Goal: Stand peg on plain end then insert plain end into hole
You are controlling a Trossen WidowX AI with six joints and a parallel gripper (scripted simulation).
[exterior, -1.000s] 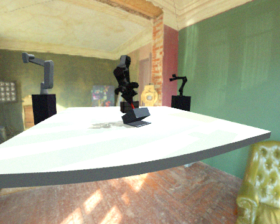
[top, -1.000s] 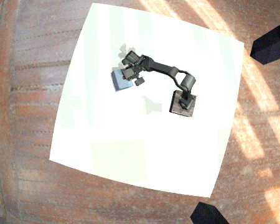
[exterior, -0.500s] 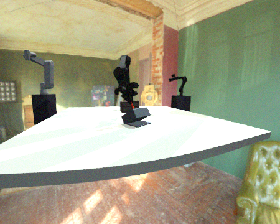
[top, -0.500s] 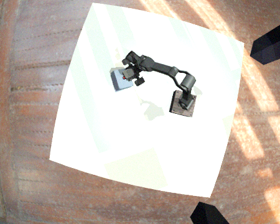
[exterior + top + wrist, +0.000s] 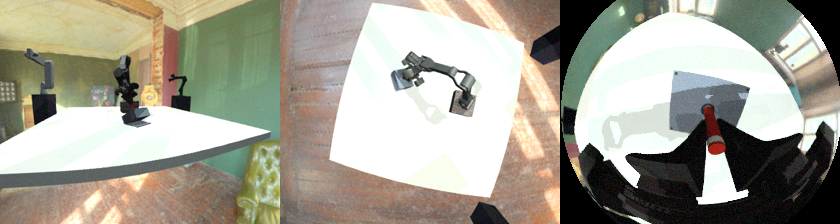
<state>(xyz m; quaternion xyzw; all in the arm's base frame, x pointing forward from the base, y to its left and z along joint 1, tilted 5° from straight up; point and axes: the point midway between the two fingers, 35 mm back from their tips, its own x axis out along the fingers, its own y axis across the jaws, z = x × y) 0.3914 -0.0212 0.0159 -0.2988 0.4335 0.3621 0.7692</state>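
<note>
My gripper tip is now 6 cm above the sloped panel, 3 cm short of it and 2 cm to the right of it. From my gripper tip the other things lie so: red peg (1 cm to the right, 1 cm behind, 1 cm above).
</note>
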